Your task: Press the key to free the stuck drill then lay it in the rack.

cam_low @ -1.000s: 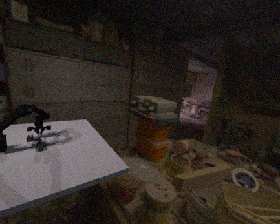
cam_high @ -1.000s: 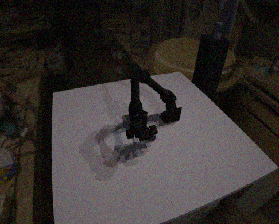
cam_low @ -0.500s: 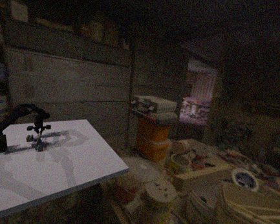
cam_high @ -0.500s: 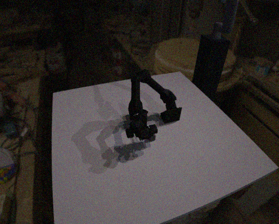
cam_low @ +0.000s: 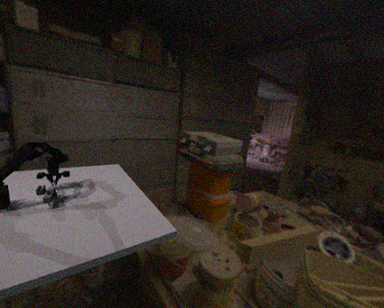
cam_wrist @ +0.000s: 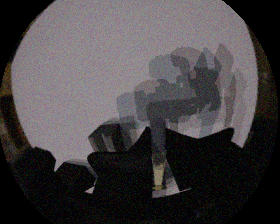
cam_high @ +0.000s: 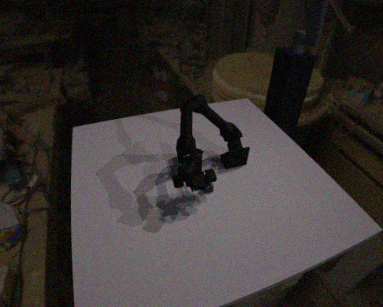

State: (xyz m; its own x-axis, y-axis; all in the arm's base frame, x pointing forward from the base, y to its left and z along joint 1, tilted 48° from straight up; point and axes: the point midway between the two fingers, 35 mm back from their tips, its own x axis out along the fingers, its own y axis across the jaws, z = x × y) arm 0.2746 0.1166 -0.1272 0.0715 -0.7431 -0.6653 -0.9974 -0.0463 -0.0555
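Right now my gripper tip is 70 mm past the slotted rack, 30 mm to the left of it and 10 mm above it. The rest, counted from my gripper tip: thin dark drill (230 mm to the right, 30 mm above).
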